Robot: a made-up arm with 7 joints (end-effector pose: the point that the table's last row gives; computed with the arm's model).
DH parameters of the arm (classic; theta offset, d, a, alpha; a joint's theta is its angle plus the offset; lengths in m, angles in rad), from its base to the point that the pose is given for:
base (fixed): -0.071 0 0 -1.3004
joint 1: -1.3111 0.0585 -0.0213 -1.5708
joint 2: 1.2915 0 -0.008 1.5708
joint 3: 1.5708 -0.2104 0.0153 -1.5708
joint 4: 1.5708 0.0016 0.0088 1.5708
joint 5: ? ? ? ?
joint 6: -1.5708 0 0.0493 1.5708
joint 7: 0 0 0 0
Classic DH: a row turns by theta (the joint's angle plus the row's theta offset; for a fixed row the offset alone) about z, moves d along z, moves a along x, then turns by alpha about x.
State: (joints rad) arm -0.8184 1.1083 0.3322 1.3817 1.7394 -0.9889 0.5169
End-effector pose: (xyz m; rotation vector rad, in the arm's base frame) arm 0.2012 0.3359 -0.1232 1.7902 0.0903 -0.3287
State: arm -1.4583 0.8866 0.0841 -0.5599 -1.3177 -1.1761 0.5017
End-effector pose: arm 0.1467 0.1522 0.1256 -1.4317 -2.0354 -0.7468
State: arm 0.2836 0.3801 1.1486 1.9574 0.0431 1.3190 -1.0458
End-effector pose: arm -0.1970 0.1062 -0.2490 2.6075 -1.3693 -0.9563
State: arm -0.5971 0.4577 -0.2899 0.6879 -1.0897 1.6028 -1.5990
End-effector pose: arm 0.1814 0.1212 -0.2654 -1.9615 1.2105 -1.3148
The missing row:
joint 5: 0 0.1133 0 -1.5708
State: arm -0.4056 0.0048 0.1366 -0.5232 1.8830 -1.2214 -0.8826
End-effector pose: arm 0.1706 0.0282 -0.1482 2.4876 -0.2496 -0.9505
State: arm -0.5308 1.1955 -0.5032 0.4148 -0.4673 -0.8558 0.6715
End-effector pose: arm 0.2171 0.2438 -0.1003 0.5320 -0.6643 0.2276
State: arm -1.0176 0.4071 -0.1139 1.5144 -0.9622 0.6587 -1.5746
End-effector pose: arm 0.2715 0.1435 -0.2479 -1.3858 0.4570 -1.0355
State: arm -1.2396 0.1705 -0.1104 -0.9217 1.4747 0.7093 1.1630
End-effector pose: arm 0.1712 0.0532 0.0504 -0.2802 -1.5116 2.1088
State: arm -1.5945 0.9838 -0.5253 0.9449 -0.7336 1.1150 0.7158
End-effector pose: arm 0.3308 0.2237 0.0309 0.3980 0.6774 1.0026
